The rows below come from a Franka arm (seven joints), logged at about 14 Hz.
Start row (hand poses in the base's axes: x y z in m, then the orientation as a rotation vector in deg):
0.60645 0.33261 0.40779 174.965 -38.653 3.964
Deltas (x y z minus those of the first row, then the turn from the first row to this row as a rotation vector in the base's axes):
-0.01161 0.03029 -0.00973 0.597 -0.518 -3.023
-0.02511 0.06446 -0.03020 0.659 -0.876 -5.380
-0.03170 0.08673 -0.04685 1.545 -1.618 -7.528
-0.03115 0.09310 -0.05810 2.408 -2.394 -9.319
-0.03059 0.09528 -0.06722 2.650 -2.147 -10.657
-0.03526 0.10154 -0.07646 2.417 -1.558 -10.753
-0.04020 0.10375 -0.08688 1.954 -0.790 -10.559
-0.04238 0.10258 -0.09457 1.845 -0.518 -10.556
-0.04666 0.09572 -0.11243 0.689 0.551 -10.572
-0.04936 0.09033 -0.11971 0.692 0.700 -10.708
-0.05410 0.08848 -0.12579 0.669 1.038 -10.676
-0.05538 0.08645 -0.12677 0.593 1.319 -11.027
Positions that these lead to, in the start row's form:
0.59484 0.36290 0.39806 174.474 -43.431 4.536
0.58134 0.39707 0.37759 173.612 -47.038 5.037
0.57475 0.41934 0.36094 -171.839 50.077 -5.818
0.57530 0.42571 0.34969 -170.067 52.505 -6.650
0.57586 0.42789 0.34057 -169.312 54.448 -6.170
0.57119 0.43415 0.33133 -169.637 54.688 -5.366
0.56625 0.43636 0.32091 -170.348 54.566 -4.374
0.56407 0.43519 0.31322 -170.517 54.606 -4.001
0.55979 0.42833 0.29536 170.986 -54.722 2.768
0.55709 0.42294 0.28808 170.894 -54.913 2.538
0.55235 0.42109 0.28200 170.828 -54.832 2.028
0.55107 0.41906 0.28102 170.531 -55.304 1.619

